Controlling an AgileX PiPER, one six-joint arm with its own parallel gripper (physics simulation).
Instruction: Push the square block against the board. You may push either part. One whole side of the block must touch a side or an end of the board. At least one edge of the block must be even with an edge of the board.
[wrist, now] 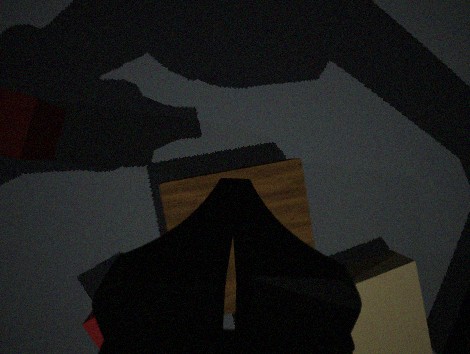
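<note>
A brown wood-grained flat piece (285, 195) shows in the middle of the wrist view, behind my gripper. Its far edge and parts of its two sides show; the rest is hidden, so I cannot tell whether it is the board or the square block. A cream block (392, 305) with a darker far side stands at the lower right, partly cut off by the view and covered by my gripper. Contact between the two pieces is hidden. My gripper (234, 198) is shut and empty, its fingertips together over the wood-grained piece.
A dark red block (30, 125) is at the left edge of the view. Part of a bright red object (93, 331) shows at the lower left, beside my gripper. Large dark shadows of the arm fall across the grey table (380, 165).
</note>
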